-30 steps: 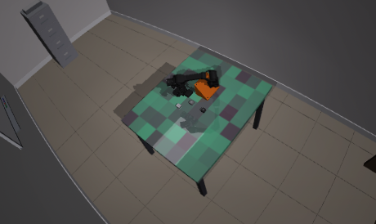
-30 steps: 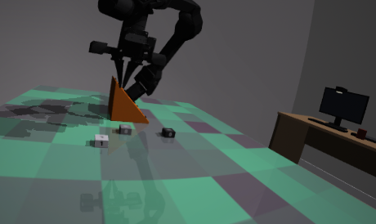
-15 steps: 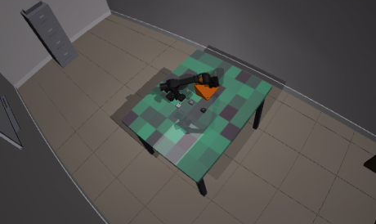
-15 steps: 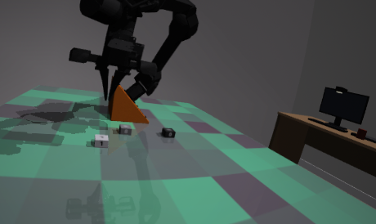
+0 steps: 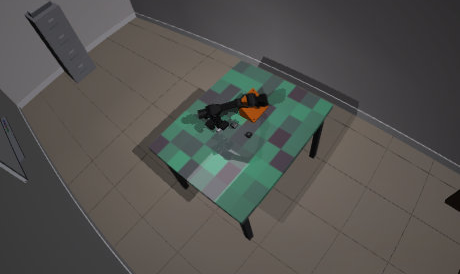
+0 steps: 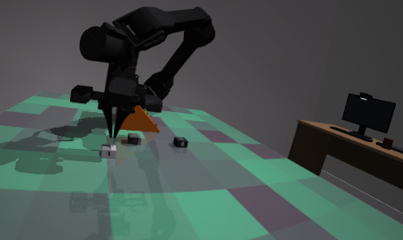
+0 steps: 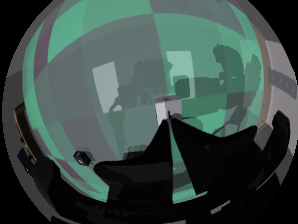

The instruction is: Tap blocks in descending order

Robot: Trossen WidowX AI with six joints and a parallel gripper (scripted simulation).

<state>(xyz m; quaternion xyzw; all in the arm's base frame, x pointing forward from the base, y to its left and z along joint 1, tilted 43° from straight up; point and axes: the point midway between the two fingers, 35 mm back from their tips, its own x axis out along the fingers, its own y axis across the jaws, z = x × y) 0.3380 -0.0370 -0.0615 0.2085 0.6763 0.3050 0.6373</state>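
Now: gripper tip 3 cm above the white block and 1 cm to the left of it. Also, from my gripper tip: grey block 10 cm behind, 6 cm to the left, 3 cm below; black block 19 cm to the left, 11 cm behind, 3 cm below.
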